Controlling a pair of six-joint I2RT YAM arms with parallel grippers.
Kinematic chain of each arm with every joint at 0, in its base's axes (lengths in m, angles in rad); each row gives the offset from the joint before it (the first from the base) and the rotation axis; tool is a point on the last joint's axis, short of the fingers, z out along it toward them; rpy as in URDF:
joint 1: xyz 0 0 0.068 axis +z
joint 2: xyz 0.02 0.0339 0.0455 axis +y
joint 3: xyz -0.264 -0.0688 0 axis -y
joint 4: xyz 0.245 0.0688 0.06 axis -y
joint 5: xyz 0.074 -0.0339 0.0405 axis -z
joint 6: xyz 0.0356 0 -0.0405 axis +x
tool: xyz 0 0 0 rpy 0 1.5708 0
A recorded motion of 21 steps. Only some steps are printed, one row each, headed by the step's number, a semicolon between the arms.
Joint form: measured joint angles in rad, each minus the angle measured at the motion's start. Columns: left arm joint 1, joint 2, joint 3, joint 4, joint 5, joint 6; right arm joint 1, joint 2, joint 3, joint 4, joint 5, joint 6.
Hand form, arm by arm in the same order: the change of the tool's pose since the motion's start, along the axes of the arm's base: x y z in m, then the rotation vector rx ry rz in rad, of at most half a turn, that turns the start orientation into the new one. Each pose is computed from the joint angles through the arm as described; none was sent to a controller.
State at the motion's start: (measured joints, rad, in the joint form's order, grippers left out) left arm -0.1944 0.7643 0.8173 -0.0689 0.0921 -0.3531; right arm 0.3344 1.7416 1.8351 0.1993 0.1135 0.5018
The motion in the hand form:
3: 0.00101 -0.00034 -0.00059 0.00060 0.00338 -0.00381; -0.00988 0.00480 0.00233 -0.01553 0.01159 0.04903
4: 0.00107 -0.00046 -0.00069 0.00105 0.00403 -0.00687; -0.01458 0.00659 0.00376 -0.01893 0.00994 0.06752
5: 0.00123 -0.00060 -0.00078 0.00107 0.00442 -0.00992; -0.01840 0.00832 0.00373 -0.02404 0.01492 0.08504
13: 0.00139 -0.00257 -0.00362 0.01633 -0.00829 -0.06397; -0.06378 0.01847 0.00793 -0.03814 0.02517 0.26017
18: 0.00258 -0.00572 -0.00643 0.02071 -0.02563 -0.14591; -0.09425 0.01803 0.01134 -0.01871 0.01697 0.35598
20: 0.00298 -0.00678 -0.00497 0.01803 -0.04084 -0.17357; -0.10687 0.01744 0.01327 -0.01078 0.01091 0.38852
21: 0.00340 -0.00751 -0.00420 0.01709 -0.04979 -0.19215; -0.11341 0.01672 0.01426 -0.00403 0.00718 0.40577
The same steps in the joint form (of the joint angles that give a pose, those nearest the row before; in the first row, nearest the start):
3: 0.0000 0.0042 0.0000 0.0008 0.0038 0.0000; 0.0164 -0.0282 -0.0164 -0.0279 -0.0343 -0.0011
4: 0.0000 0.0046 0.0000 0.0004 0.0069 0.0004; 0.0237 -0.0416 -0.0259 -0.0313 -0.0462 -0.0015
5: 0.0000 0.0053 0.0000 0.0008 0.0099 0.0004; 0.0301 -0.0534 -0.0367 -0.0389 -0.0576 -0.0015
13: 0.0000 0.0042 -0.0153 0.0221 0.0637 0.0187; 0.0912 -0.1934 -0.1591 -0.0725 -0.1698 0.0206
18: 0.0000 0.0091 -0.0320 0.0580 0.1457 0.0267; 0.1221 -0.2907 -0.2407 -0.0728 -0.2278 0.0546
20: 0.0000 0.0126 -0.0320 0.0767 0.1735 0.0259; 0.1362 -0.3296 -0.2693 -0.0740 -0.2438 0.0656
21: 0.0000 0.0157 -0.0320 0.0885 0.1923 0.0259; 0.1427 -0.3502 -0.2846 -0.0729 -0.2525 0.0740

